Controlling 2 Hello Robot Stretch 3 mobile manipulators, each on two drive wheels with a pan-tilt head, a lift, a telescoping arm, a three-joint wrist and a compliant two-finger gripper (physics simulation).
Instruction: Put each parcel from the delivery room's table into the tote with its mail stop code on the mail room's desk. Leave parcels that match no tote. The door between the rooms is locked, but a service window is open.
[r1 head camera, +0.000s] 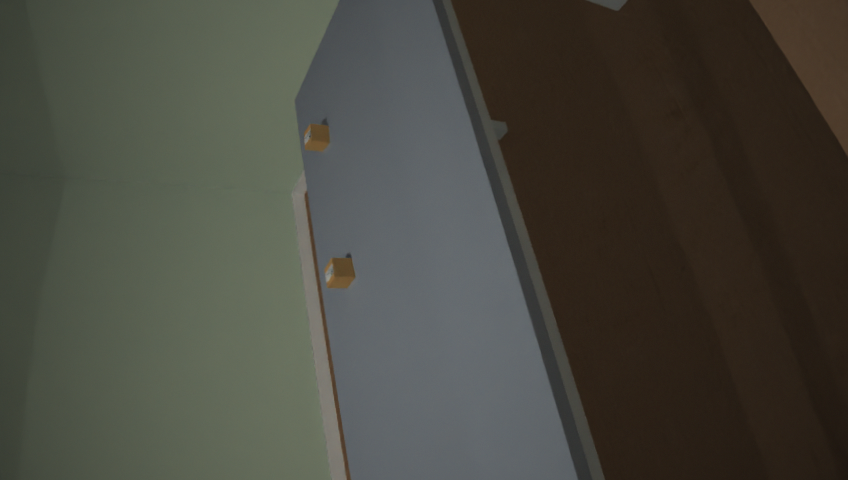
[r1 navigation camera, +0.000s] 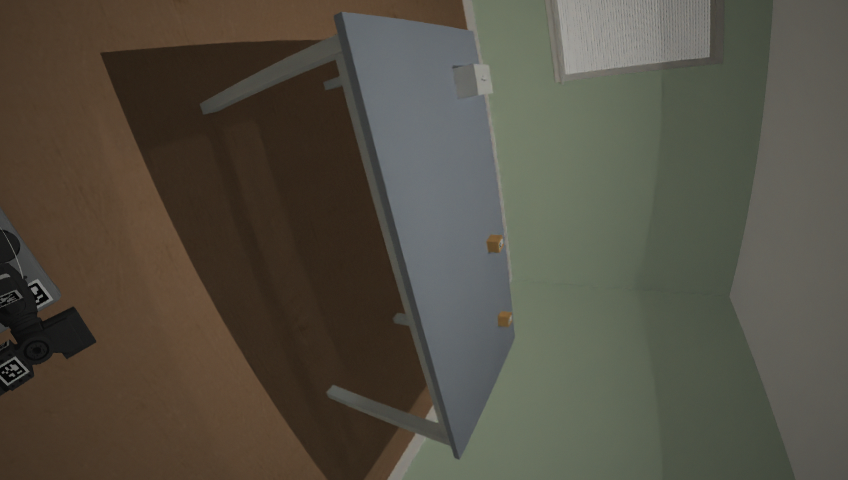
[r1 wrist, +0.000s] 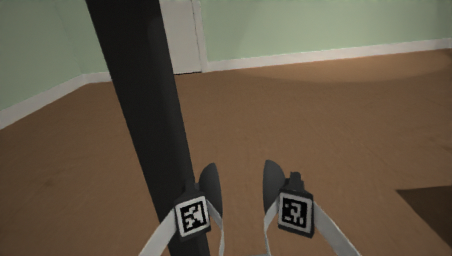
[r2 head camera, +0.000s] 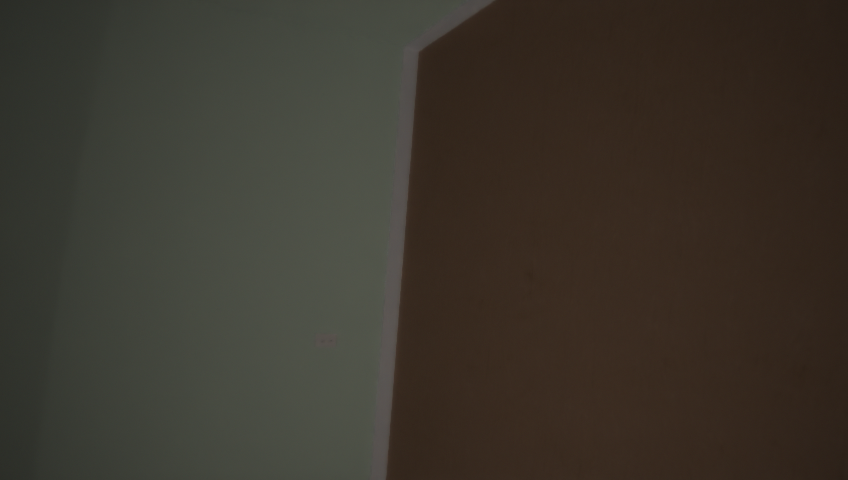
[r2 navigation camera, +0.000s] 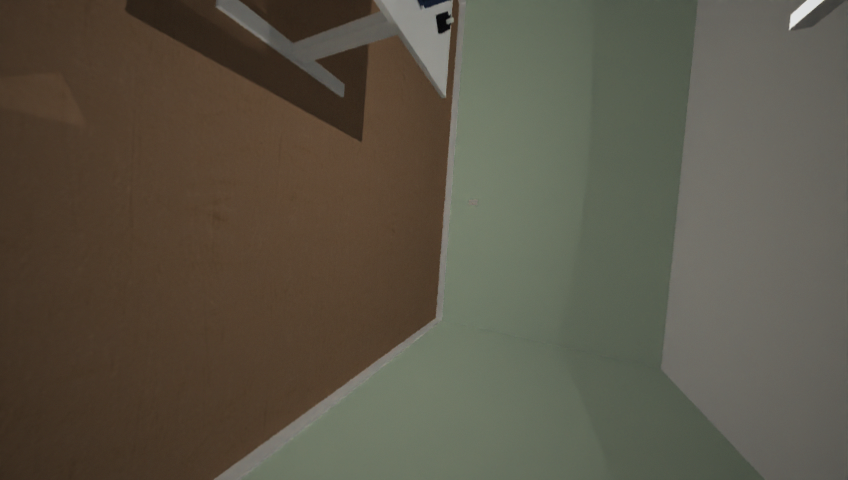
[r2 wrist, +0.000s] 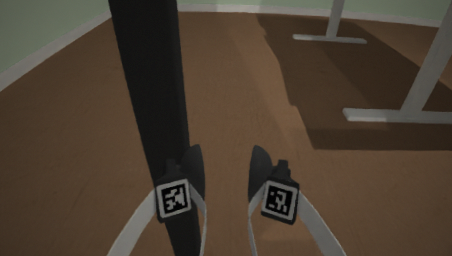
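A small orange parcel (r1 head camera: 317, 137) (r1 navigation camera: 504, 319) sits near the far end of the blue-grey table (r1 head camera: 416, 208) (r1 navigation camera: 428, 178). Another orange parcel (r1 head camera: 340, 273) (r1 navigation camera: 494, 243) sits along the same wall-side edge. A larger white parcel (r1 navigation camera: 471, 80) stands near the other end. Their label codes are too small to read. The r1 gripper (r1 wrist: 243, 185) is open and empty over the floor. The r2 gripper (r2 wrist: 226, 172) is open and empty over the floor. In the r2 navigation view, part of the white desk (r2 navigation camera: 425, 53) shows, with a dark blue item (r2 navigation camera: 431, 2) cut off at the top edge; no tote code is readable.
A black item (r2 navigation camera: 443, 22) is on the desk. The desk's white T-shaped legs (r2 wrist: 425, 75) stand right of r2's gripper. A pale framed panel (r1 navigation camera: 636, 35) is on the wall by the table. A white door (r1 wrist: 184, 40) is beyond r1's gripper. A wall outlet (r2 head camera: 326, 340) (r2 navigation camera: 472, 202) also shows.
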